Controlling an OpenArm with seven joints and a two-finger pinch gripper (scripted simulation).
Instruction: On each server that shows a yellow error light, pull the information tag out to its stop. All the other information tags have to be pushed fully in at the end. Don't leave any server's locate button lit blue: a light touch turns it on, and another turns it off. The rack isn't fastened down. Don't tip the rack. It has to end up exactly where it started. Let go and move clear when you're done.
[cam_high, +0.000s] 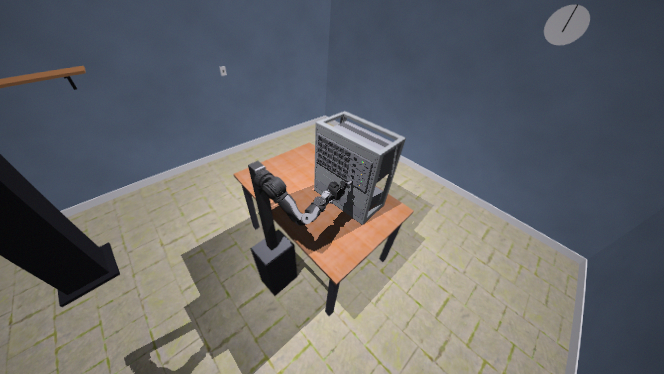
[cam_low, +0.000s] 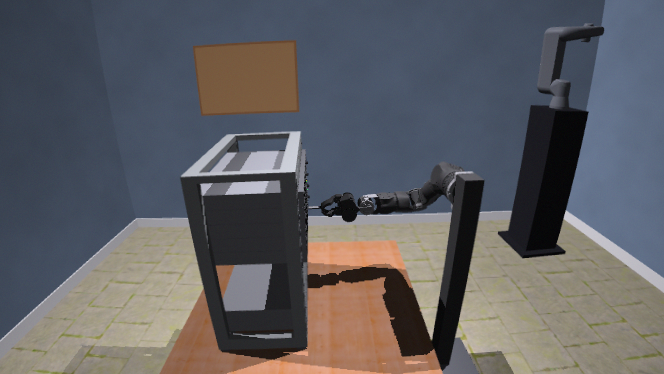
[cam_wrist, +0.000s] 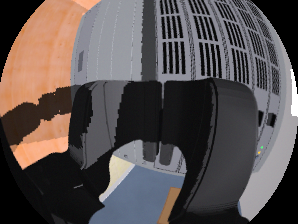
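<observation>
My hand is 40 mm short of the information tag.
</observation>
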